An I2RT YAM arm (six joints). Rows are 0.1 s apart.
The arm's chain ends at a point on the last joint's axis. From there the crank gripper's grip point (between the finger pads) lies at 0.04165 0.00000 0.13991 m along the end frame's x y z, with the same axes.
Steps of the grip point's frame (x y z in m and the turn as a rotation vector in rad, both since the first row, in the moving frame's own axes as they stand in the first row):
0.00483, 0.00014, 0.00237, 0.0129, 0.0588, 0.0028
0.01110, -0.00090, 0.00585, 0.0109, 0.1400, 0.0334
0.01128, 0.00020, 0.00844, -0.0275, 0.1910, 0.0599
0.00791, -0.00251, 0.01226, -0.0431, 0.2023, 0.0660
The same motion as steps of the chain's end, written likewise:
-0.00332, 0.00180, 0.00507, 0.0129, 0.0588, 0.0028
-0.00801, -0.00112, 0.01303, 0.0109, 0.1400, 0.0334
-0.01431, -0.00679, 0.01897, -0.0275, 0.1910, 0.0599
-0.01903, -0.01197, 0.02366, -0.0431, 0.2023, 0.0660

